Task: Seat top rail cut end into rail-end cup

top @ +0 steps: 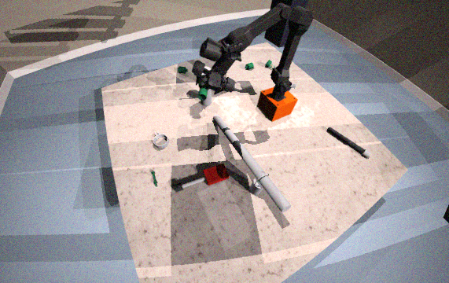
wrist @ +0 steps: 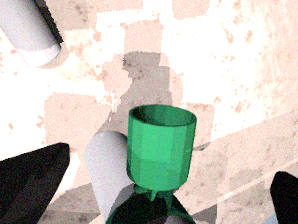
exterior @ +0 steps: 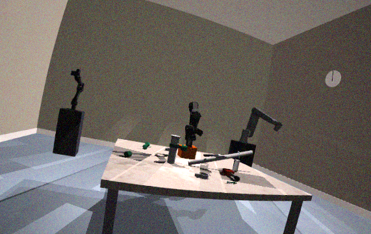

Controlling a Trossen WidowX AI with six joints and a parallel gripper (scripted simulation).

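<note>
My gripper tip is 20 mm past the green brace band, 50 mm to the left of it and 40 mm above it. The rest, counted from my gripper tip: green bolt 360 mm ahead, 180 mm to the left, 160 mm below; then red-headed mallet 210 mm ahead, 300 mm to the left, 160 mm below; then short line post 30 mm ahead, 450 mm to the left, 70 mm below.
</note>
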